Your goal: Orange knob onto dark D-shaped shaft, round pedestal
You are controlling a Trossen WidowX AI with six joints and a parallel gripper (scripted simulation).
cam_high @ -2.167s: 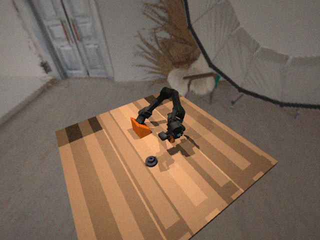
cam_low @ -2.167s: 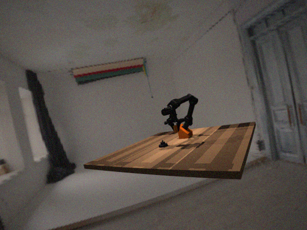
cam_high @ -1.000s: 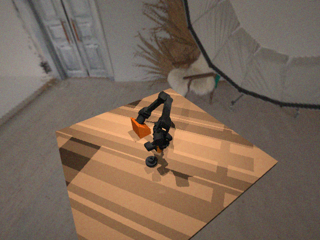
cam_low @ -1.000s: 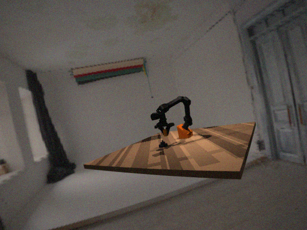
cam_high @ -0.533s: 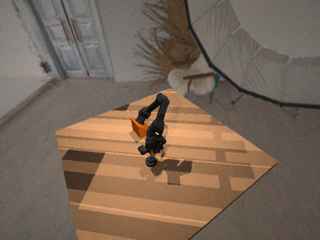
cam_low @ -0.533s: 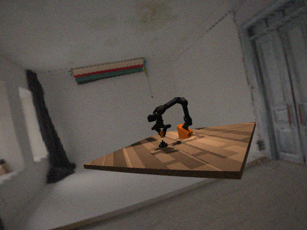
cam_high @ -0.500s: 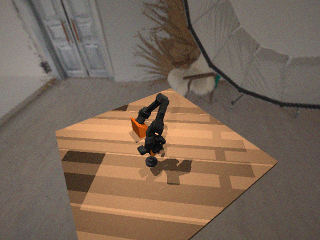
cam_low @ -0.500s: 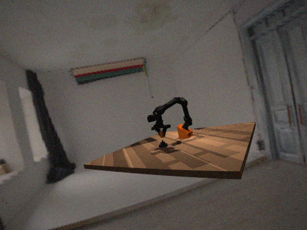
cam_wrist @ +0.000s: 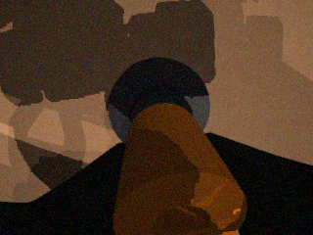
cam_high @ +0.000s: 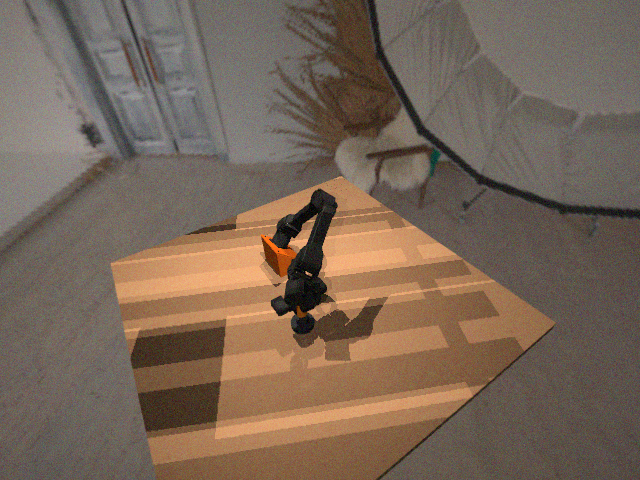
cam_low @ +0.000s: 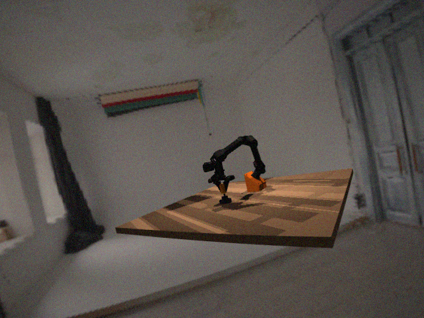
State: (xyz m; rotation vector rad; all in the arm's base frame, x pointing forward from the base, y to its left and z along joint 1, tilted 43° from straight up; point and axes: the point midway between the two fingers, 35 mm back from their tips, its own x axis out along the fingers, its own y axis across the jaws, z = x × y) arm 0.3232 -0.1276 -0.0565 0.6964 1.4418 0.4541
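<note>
Right now the pedestal is 5 cm below my gripper tip. From my gripper tip the other things lie so: orange knob 2 cm above.
</note>
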